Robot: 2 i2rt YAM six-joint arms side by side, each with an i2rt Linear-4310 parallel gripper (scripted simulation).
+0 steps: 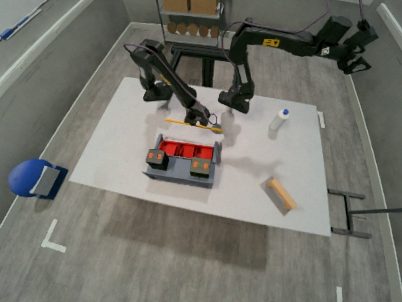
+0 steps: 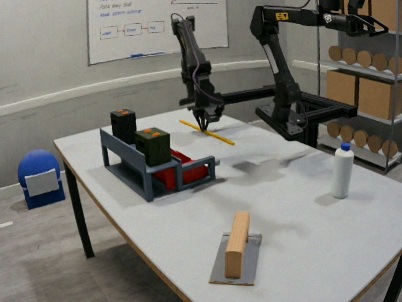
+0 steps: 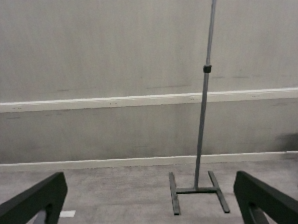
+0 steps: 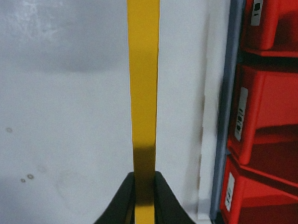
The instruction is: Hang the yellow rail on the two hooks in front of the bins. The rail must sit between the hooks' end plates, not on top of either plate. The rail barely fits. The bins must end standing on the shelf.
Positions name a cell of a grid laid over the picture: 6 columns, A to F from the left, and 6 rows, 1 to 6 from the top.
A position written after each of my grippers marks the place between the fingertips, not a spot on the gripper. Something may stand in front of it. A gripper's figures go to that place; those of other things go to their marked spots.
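Scene:
A blue-grey shelf (image 1: C4) stands 86 cm from the lens. My left gripper (image 1: F2) is 91 cm from the lens.

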